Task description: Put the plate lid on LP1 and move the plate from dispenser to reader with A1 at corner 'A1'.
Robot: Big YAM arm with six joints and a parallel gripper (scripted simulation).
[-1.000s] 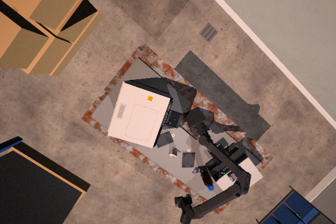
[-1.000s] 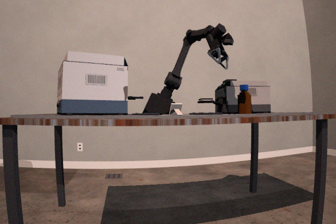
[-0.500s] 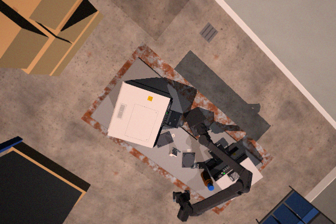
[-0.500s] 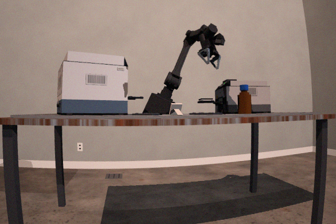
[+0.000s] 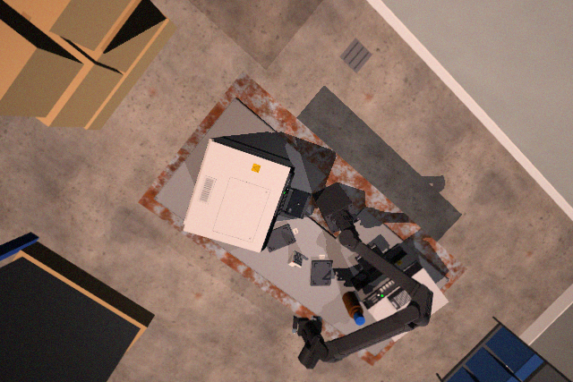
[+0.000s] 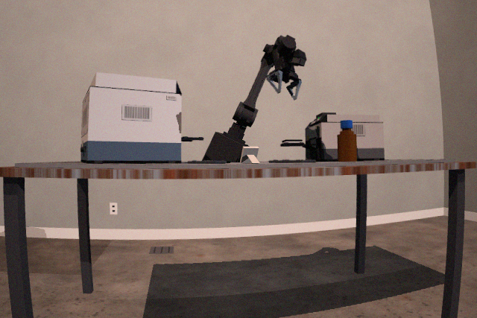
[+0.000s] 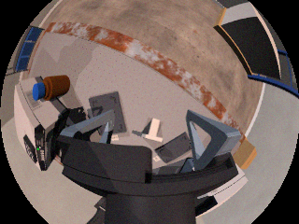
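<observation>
Now: hand 440 mm past the plate lid, 150 mm above it and 110 mm to the right of it. Also, from my hand: brown capped bottle: 300 mm to the left, 170 mm behind, 150 mm below; white well plate: 440 mm behind, 160 mm below, 110 mm to the left.
</observation>
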